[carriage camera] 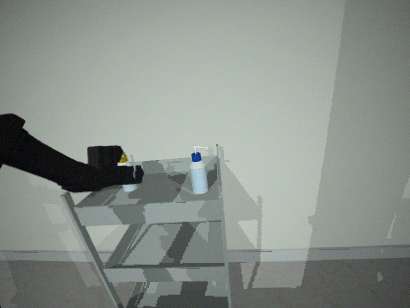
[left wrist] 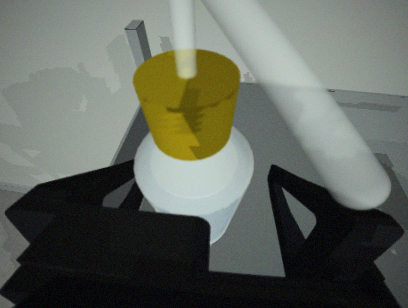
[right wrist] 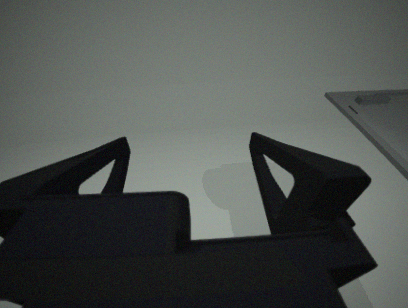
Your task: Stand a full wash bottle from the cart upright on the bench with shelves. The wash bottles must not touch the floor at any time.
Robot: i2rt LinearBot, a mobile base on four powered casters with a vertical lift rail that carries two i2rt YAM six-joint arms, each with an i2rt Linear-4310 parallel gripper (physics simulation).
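Places are measured from the left arm's base along level axes (x ahead, y left, z up), in metres.
Where they show: left gripper, fingertip midpoint: [carriage camera: 132,173] [left wrist: 210,166]; right gripper, fingertip midpoint: [right wrist: 190,141].
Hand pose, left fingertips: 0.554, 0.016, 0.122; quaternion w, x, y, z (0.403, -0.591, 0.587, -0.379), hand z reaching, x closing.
Observation:
Each offset is from my left fingertips to the centre of the thing, as dx, dy, dz.
The yellow-capped wash bottle @(-0.030, +0.002, +0.033) [carriage camera: 130,188] [left wrist: 195,175] stands upright on the top tray of the grey cart [carriage camera: 200,211] [left wrist: 257,112]. Its bent white spout reaches over one finger in the left wrist view. My left gripper [carriage camera: 139,174] [left wrist: 210,166] is open, with its fingers on either side of the bottle, not closed on it. The lower part of this bottle is partly hidden by the gripper. A blue-capped wash bottle @(-0.064, -0.297, +0.033) [carriage camera: 199,178] stands upright at the right of the same tray. My right gripper [right wrist: 190,141] is open and empty. The bench with shelves cannot be made out.
The cart's corner post [carriage camera: 224,240] [left wrist: 138,42] rises above the tray, and raised rims surround it. A lower shelf [carriage camera: 165,274] lies beneath. A pale wall [carriage camera: 150,60] stands behind the cart. A grey flat-edged panel [right wrist: 385,120] shows at the right of the right wrist view.

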